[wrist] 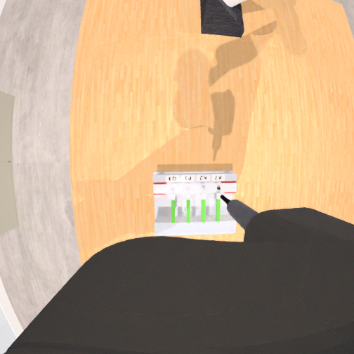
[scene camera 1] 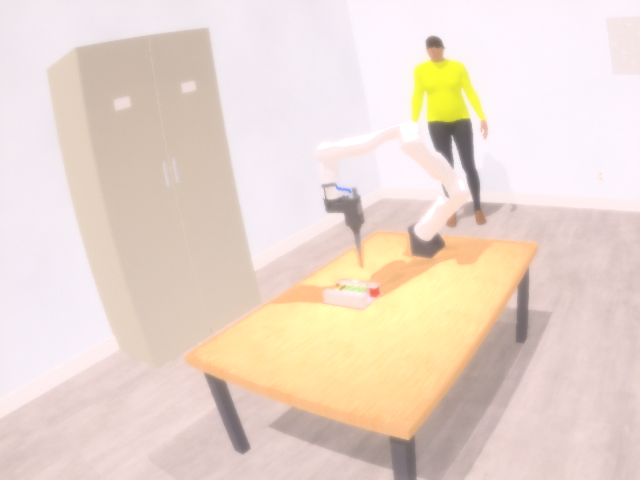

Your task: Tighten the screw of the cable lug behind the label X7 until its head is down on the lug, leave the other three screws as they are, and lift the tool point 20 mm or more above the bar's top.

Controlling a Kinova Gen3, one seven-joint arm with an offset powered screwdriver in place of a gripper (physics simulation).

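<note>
The terminal block (scene camera 1: 345, 297) (wrist: 195, 228) stands on the table. Its pale bar (wrist: 159, 188) has red edges and carries four screws. In the wrist view the labels are upside down: Q3 (wrist: 172, 178), P1 (wrist: 188, 178), K2 (wrist: 203, 178) and X7 (wrist: 218, 178) from left to right. The screw at X7 (wrist: 218, 188) looks dark; the others look pale. Green cables run from the lugs. My screwdriver (scene camera 1: 361, 265) (wrist: 223, 197) has no fingers. Its tip hangs in the air above the block and, in the wrist view, shows just below and right of the X7 screw. Head heights cannot be told.
The wooden table (scene camera 1: 330, 351) (wrist: 125, 100) carries the arm's dark base (scene camera 1: 425, 245) (wrist: 220, 20) behind the block. A person in a yellow shirt (scene camera 1: 445, 93) stands behind the table. A tall beige cabinet (scene camera 1: 155, 206) stands at the left. The arm's shadow falls around the block.
</note>
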